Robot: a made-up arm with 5 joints.
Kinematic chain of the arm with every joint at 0, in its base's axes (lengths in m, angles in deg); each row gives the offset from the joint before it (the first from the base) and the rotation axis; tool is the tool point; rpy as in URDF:
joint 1: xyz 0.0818 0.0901 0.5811 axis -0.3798 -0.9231 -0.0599
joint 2: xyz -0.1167 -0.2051 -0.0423 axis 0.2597 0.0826 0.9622
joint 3: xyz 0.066 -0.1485 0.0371 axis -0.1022 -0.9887 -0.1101
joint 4: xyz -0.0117 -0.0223 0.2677 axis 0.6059 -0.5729 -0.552
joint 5: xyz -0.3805 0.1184 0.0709 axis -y
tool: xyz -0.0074 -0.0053 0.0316 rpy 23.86 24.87 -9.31
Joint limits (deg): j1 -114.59..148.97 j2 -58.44..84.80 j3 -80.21..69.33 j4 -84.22..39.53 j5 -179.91..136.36
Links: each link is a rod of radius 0.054 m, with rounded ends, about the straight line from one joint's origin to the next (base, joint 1, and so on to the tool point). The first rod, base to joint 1, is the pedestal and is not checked.
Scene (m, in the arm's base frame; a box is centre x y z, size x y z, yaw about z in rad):
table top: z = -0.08
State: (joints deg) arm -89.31 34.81 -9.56 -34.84 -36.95
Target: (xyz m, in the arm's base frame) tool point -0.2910 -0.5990 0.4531
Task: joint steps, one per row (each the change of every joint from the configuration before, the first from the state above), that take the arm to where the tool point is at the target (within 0.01 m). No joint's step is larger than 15 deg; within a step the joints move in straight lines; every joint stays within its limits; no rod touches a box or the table.
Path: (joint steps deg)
1: -2.71 8.85 14.55 -5.55 7.11
2: -2.71 8.86 14.55 -5.55 7.12
3: -2.71 8.85 14.55 -5.56 7.11
4: -2.72 8.85 14.55 -5.55 7.11
5: -2.71 8.86 14.55 -5.55 7.11

